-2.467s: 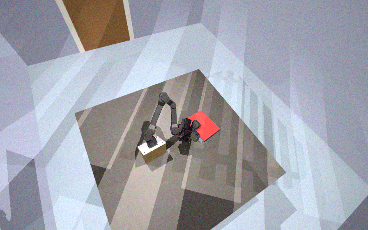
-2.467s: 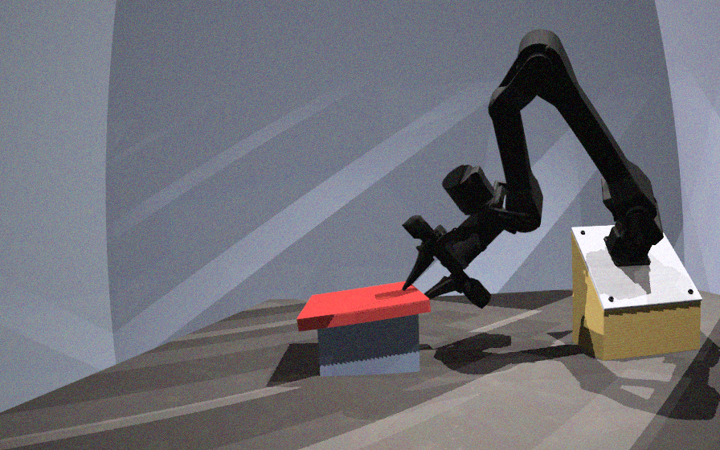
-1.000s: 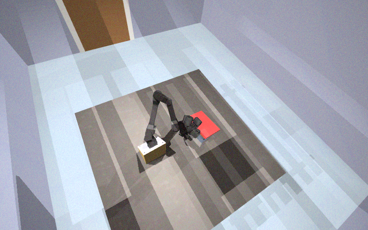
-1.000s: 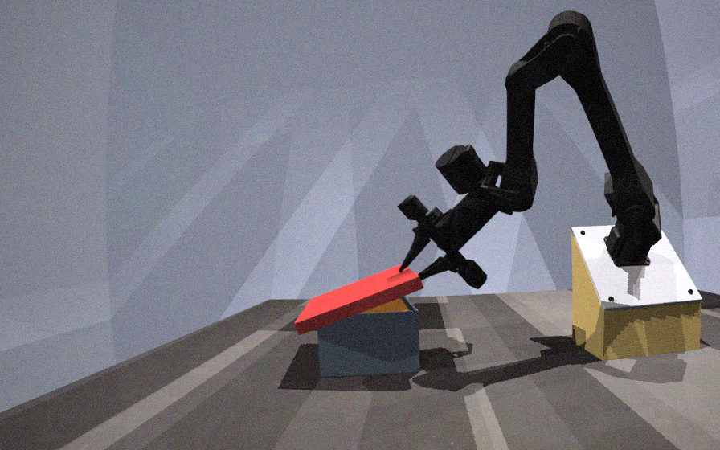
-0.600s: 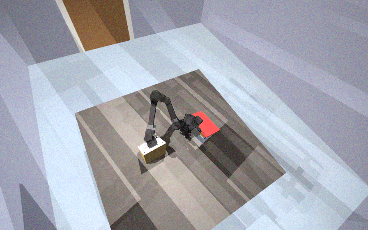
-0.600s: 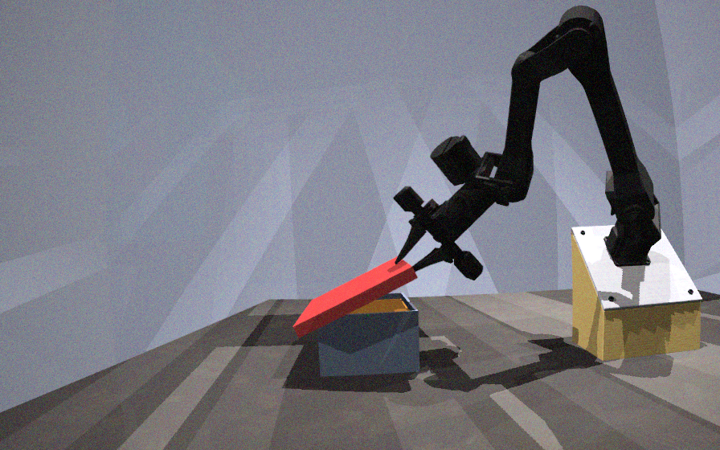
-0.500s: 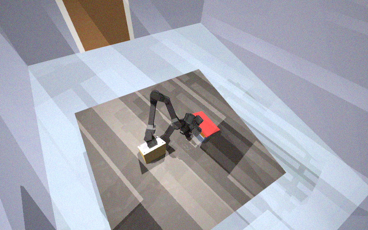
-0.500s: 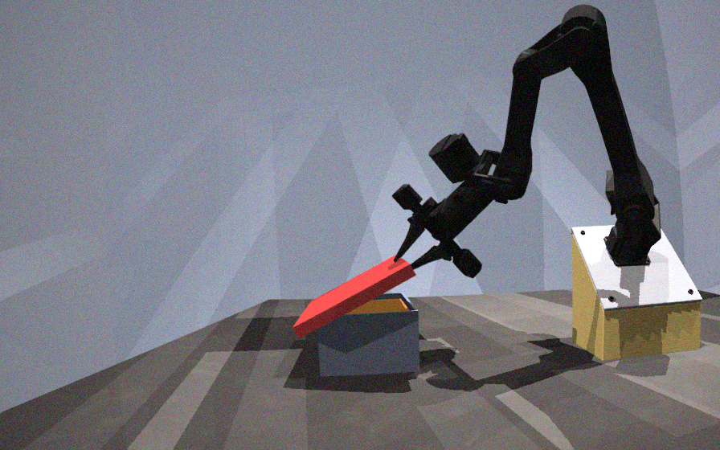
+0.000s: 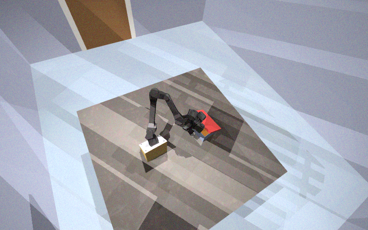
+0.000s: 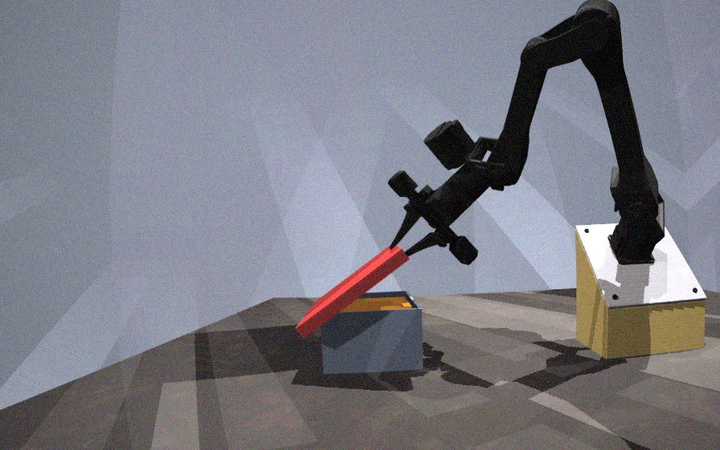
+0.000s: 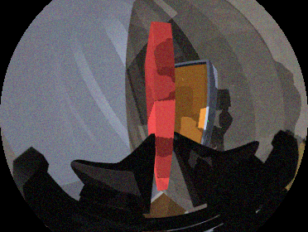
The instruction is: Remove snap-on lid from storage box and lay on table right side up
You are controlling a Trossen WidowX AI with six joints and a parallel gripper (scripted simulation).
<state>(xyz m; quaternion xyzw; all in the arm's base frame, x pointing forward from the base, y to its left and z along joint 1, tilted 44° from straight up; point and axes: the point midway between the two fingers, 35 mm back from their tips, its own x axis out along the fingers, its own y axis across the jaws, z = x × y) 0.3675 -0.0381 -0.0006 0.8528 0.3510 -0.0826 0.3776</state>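
My gripper tip is 70 mm short of the red lid, 10 mm to the right of it and 40 mm above it. The rest, counted from my gripper tip: storage box: 40 mm ahead, 120 mm below.
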